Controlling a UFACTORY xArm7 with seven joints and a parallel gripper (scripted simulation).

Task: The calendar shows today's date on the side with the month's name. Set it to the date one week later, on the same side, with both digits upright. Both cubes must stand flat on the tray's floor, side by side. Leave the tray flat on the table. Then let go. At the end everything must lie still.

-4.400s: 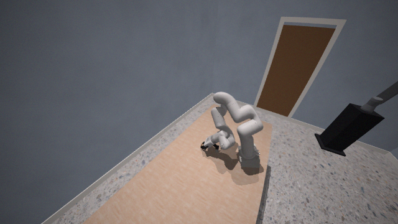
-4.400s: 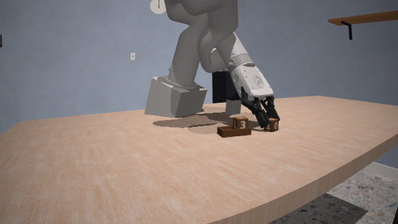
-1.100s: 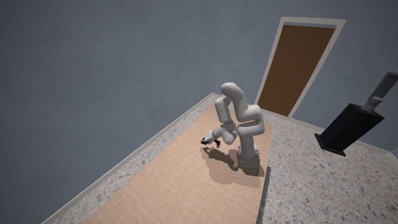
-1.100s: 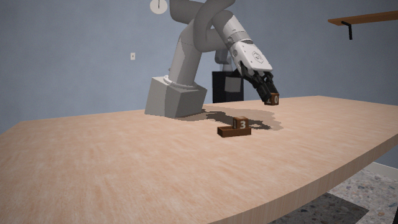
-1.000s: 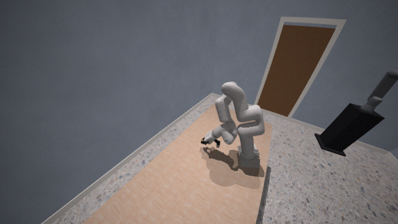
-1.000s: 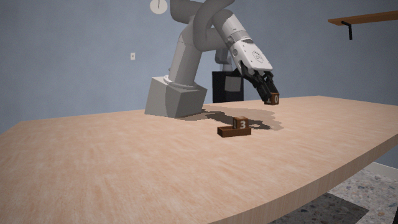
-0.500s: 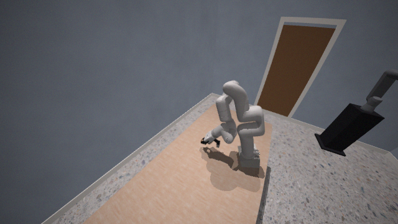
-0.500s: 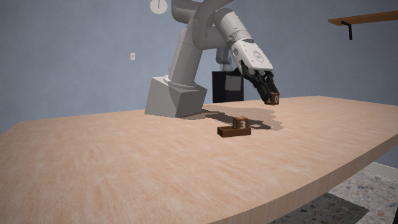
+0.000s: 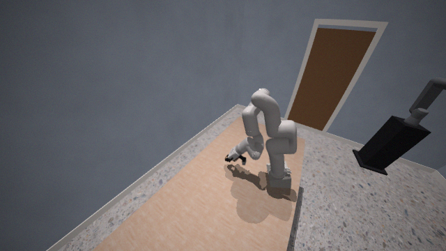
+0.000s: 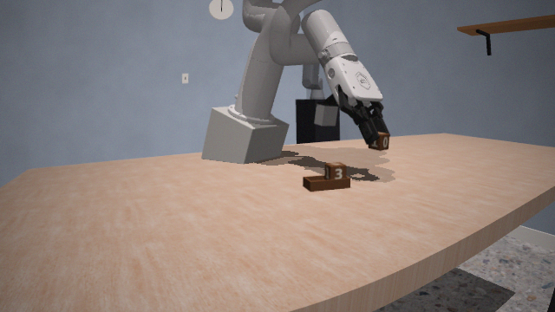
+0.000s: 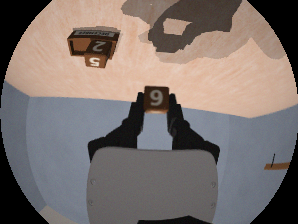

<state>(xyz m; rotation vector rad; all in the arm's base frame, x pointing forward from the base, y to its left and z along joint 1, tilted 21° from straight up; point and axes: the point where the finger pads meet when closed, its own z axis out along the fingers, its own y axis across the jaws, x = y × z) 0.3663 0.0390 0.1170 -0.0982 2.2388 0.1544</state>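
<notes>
Right now the brown wooden tray is 100 mm to the right of my hand, 90 mm below it and 30 mm behind it. The rest, counted from my hand: cube 20 mm below, 10 mm ahead.
</notes>
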